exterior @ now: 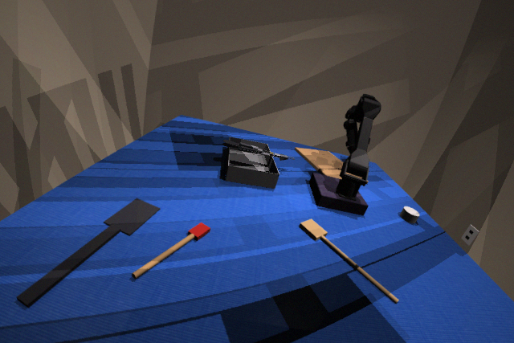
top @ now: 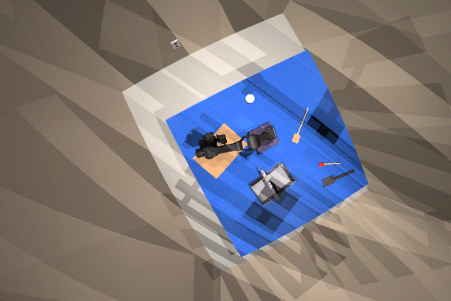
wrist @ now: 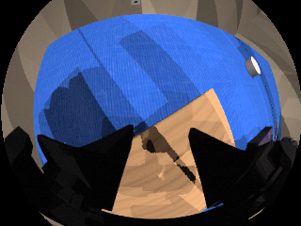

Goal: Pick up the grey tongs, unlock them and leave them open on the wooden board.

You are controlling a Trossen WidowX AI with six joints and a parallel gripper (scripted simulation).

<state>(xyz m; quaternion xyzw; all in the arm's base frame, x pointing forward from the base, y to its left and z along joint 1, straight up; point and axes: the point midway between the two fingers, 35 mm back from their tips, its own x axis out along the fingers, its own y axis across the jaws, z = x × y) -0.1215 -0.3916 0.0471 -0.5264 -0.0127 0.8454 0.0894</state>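
Now: the yellow lock piece 44 cm ahead of my gripper tip, 24 cm to the left of it and 1 cm above it. Round my gripper tip: roasting tin: 52 cm ahead, 28 cm to the left, 3 cm below; then white cylinder: 36 cm to the left, 16 cm behind, 4 cm below; then board: 13 cm ahead, 5 cm below.
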